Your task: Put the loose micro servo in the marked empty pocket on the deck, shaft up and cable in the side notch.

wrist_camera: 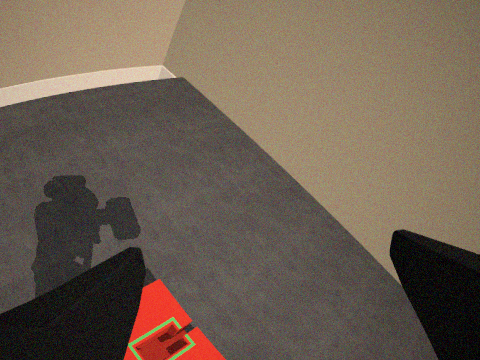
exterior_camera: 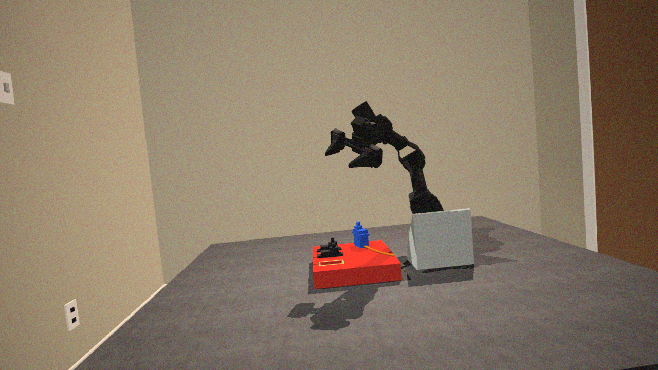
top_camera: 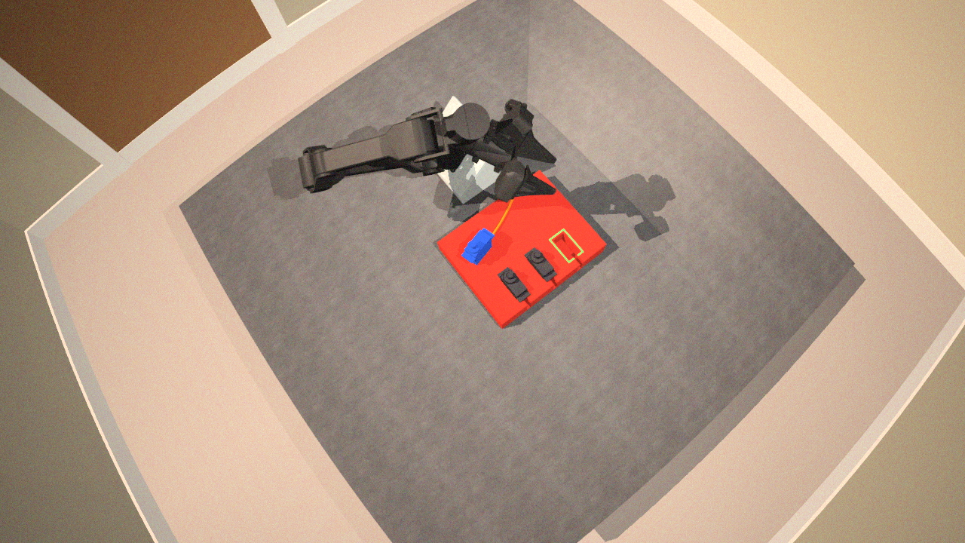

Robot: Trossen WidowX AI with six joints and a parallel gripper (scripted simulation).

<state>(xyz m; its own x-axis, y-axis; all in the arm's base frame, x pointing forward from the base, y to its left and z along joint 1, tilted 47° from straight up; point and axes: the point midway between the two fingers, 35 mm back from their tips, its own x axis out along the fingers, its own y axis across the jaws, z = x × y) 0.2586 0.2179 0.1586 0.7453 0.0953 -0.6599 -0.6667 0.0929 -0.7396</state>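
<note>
Now: gripper tip 60 mm past the red deck, 50 mm to the left of it and 320 mm above it.
</note>
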